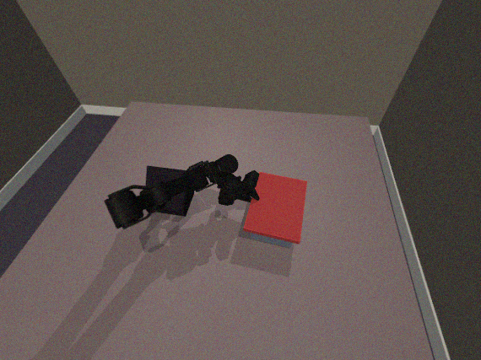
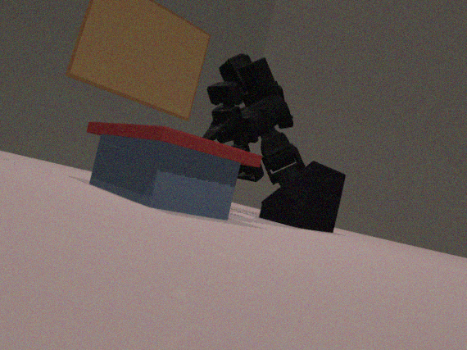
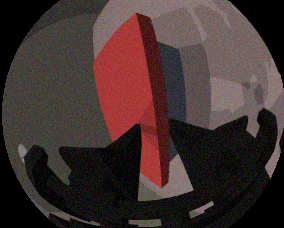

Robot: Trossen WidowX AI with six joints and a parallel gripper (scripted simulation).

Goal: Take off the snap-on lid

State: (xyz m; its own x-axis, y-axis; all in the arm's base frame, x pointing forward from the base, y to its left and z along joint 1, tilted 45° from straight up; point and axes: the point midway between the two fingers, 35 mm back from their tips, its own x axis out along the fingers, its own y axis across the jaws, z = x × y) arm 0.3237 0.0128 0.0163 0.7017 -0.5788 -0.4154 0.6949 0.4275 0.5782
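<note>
Right now my gripper tip is 70 mm short of the red lid and 10 mm to the left of it. The rest, counted from my gripper tip: blue storage box 70 mm ahead, 40 mm below, 10 mm to the right.
</note>
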